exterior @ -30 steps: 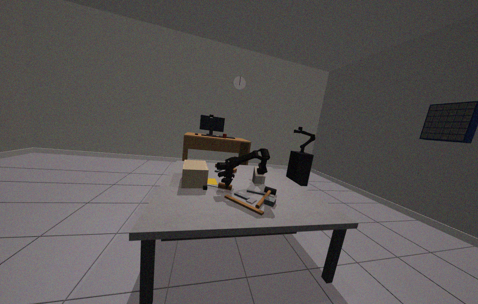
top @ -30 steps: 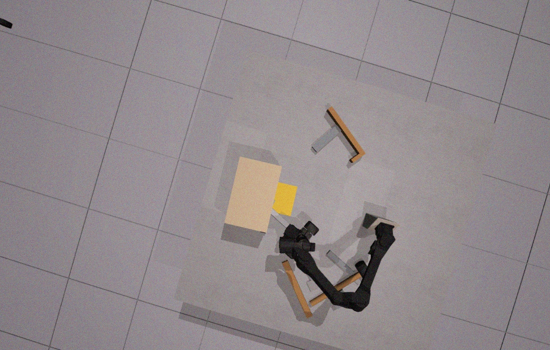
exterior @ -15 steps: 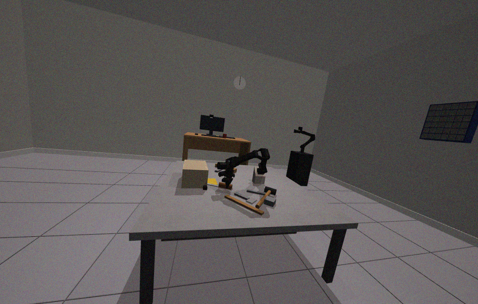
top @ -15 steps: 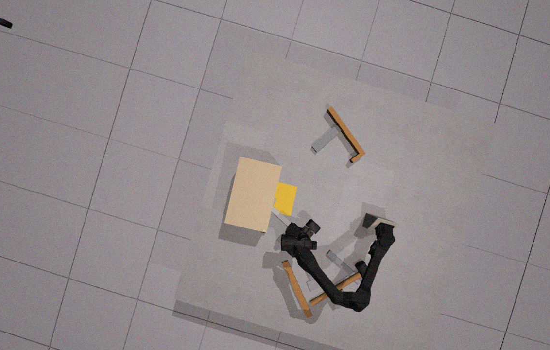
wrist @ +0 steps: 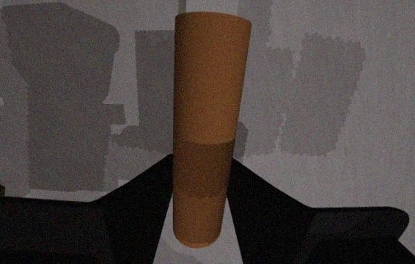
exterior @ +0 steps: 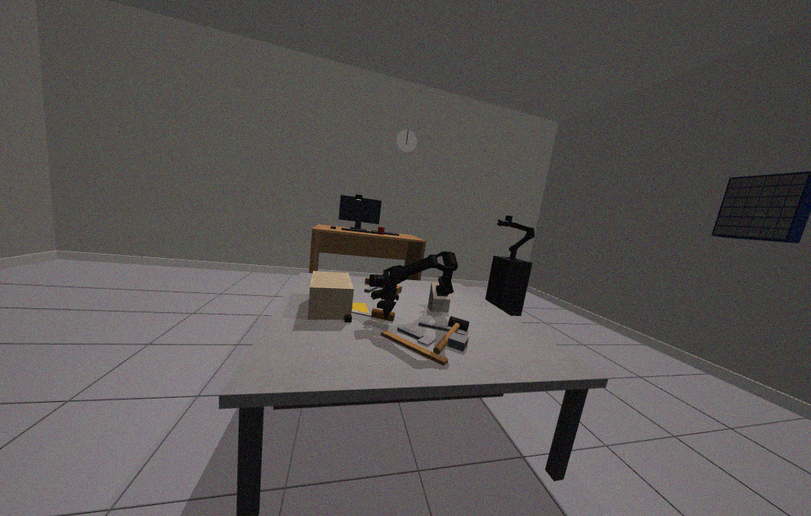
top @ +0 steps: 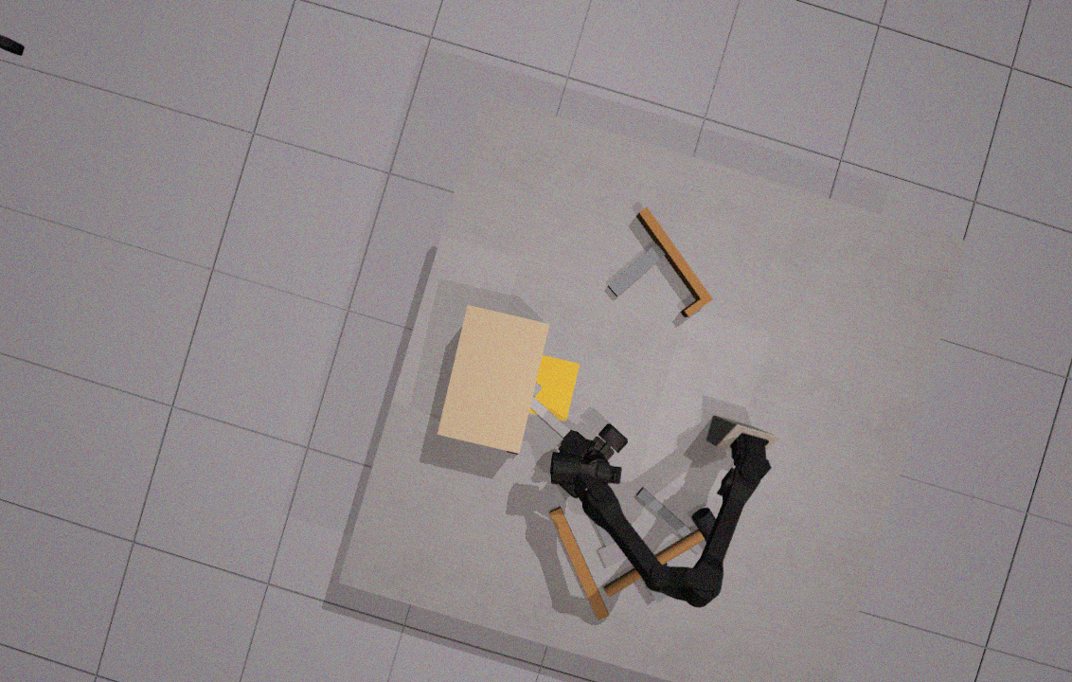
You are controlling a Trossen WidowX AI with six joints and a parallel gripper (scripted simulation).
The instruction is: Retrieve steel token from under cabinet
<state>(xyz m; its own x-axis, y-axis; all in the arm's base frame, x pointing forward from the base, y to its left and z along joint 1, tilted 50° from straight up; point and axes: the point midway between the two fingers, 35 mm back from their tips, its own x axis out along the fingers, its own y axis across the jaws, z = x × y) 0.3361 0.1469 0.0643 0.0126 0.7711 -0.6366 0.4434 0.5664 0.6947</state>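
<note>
My gripper tip is 11 cm past the grey l-shaped bracket and 19 cm to the right of it. Round my gripper tip: grey block: 26 cm behind, 26 cm to the left, 1 cm above; then wooden stick: 5 cm behind, 27 cm to the left; then grey steel token: 18 cm ahead, 12 cm to the right.
</note>
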